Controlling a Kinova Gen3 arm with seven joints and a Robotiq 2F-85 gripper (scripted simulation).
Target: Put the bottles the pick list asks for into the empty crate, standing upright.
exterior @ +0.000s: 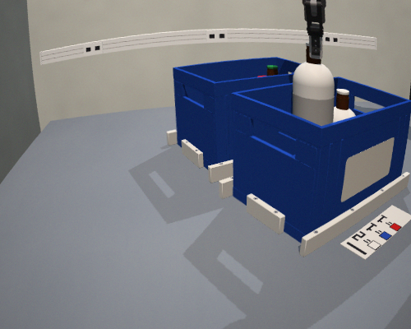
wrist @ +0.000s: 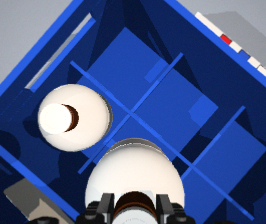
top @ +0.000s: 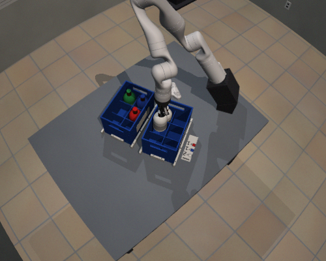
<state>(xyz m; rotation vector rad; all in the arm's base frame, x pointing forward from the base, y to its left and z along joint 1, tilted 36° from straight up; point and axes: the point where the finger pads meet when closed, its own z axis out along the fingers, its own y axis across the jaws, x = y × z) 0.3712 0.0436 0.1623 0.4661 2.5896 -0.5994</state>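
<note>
Now: hand 8 cm past the white bottle, 4 cm to the left of it and 16 cm above it. Also, from my hand: green-label bottle: 26 cm to the right, 16 cm below; red-label bottle: 5 cm ahead, 15 cm to the right, 16 cm below; blue-label bottle: 3 cm behind, 18 cm to the right, 16 cm below.
</note>
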